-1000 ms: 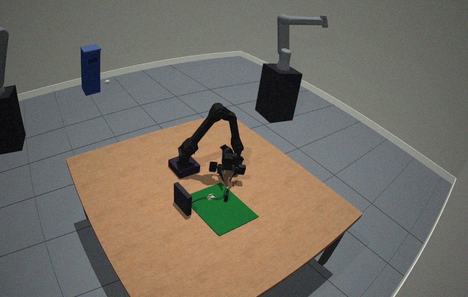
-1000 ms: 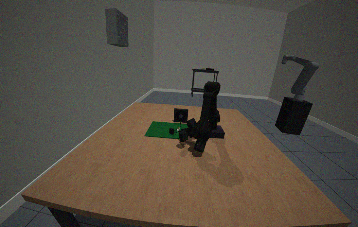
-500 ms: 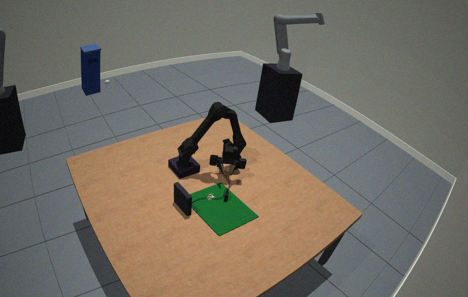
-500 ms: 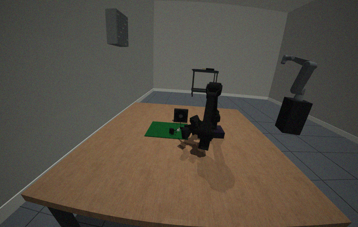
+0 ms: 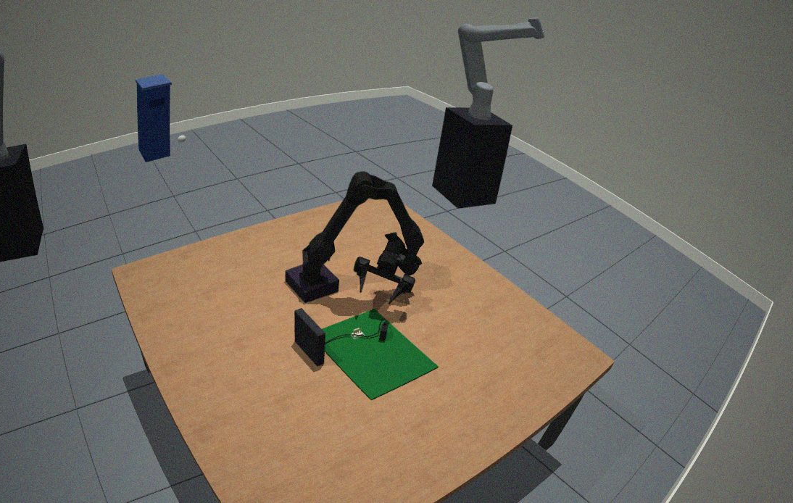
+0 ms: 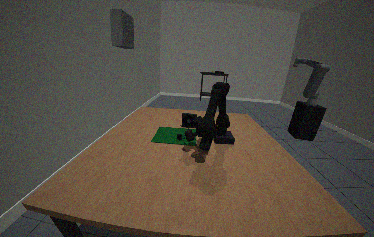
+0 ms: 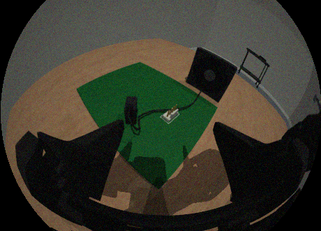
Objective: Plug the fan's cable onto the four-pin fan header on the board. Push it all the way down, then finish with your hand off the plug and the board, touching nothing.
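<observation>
My gripper tip is now 90 mm short of the dark plug, 70 mm above it and 10 mm to the left of it. Round my gripper tip: white four-pin header 90 mm below, 70 mm to the right, 50 mm ahead; then green board 130 mm ahead, 100 mm below, 60 mm to the right; then black square fan 230 mm to the right, 70 mm ahead, 30 mm below.
</observation>
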